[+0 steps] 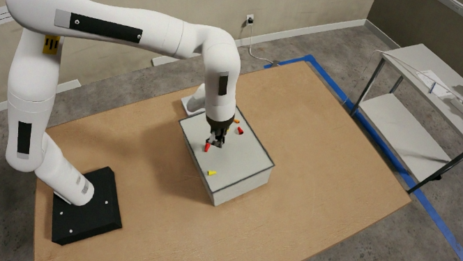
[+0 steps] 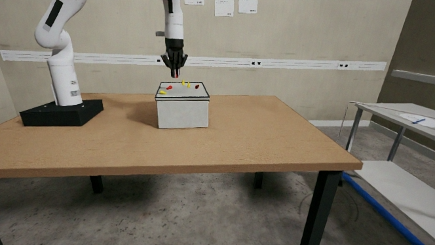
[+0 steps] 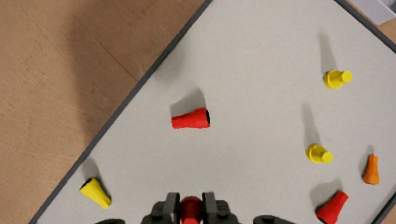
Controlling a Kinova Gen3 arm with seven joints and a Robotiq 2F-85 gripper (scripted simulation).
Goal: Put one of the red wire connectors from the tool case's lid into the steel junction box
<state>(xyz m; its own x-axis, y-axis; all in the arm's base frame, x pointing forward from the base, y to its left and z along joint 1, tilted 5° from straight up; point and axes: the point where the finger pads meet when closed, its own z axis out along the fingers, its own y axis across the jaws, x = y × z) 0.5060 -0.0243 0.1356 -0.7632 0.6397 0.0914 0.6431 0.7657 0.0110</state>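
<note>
My hand is 33 cm to the right of the steel junction box, 22 cm above it and 3 cm past it. From my hand the other things lie so: tool case 12 cm below, 4 cm to the left, 2 cm ahead.
</note>
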